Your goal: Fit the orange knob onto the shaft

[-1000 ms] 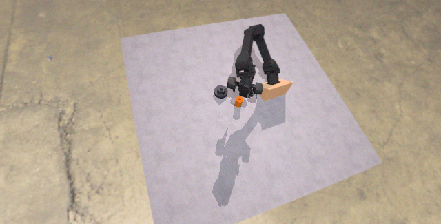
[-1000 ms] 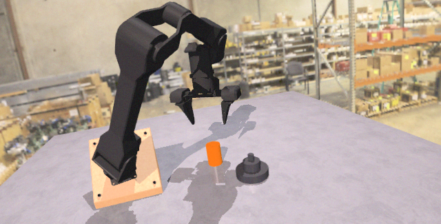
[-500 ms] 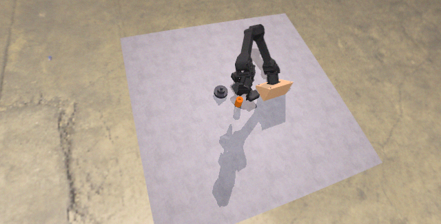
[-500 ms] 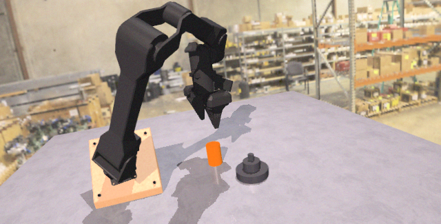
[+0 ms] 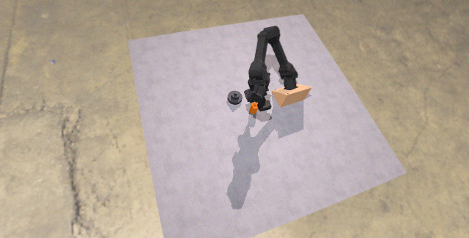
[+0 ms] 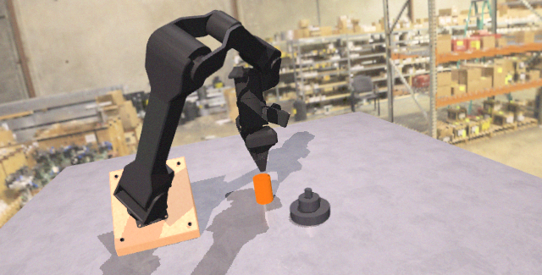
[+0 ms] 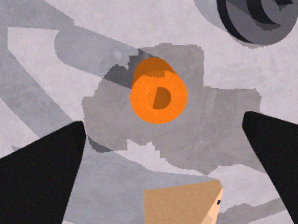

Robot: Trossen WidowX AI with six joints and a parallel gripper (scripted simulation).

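Now: gripper tip 6 cm above the orange knob. The rest, counted from my gripper tip: pedestal 11 cm to the right, 6 cm below, 6 cm ahead.
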